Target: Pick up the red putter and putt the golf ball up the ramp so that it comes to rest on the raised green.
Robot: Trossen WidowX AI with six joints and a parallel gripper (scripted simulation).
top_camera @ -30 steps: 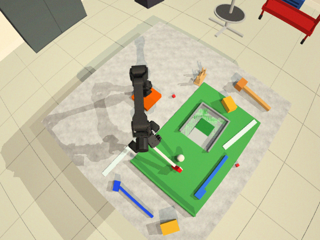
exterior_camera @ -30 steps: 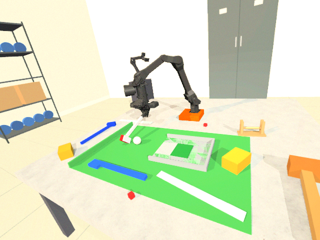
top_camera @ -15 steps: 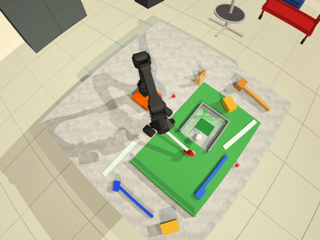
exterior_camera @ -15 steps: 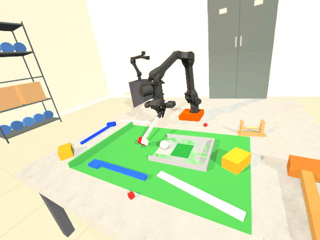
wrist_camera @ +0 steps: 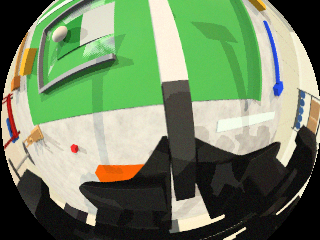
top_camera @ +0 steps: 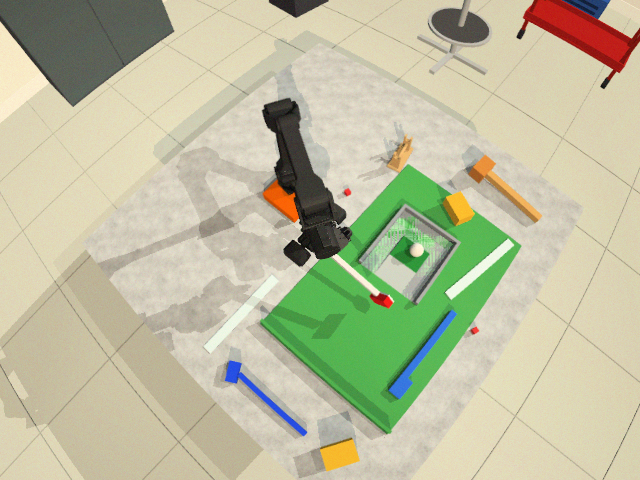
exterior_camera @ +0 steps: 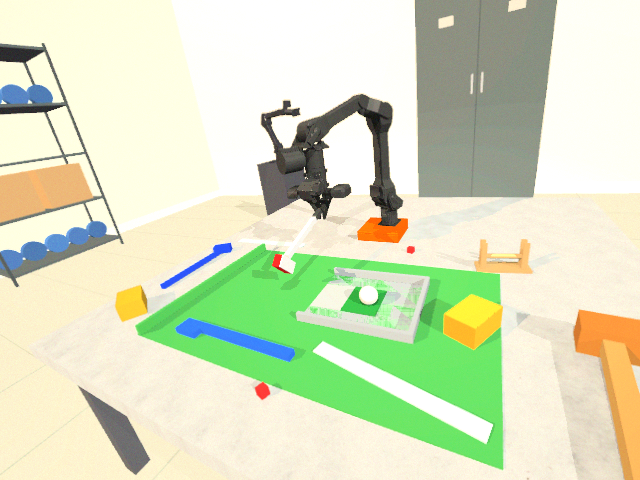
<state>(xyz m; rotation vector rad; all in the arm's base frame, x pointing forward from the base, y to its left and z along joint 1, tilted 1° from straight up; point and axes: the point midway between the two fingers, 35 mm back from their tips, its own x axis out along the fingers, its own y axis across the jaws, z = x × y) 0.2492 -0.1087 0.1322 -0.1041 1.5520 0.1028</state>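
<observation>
My gripper tip is 120 mm short of the red putter and 20 mm to the right of it. Also, from my gripper tip: blue putter (200 mm ahead, 390 mm to the right, 110 mm below); then white golf ball (190 mm ahead, 240 mm to the left, 100 mm below); then green mat (230 mm ahead, 130 mm to the left, 130 mm below).
</observation>
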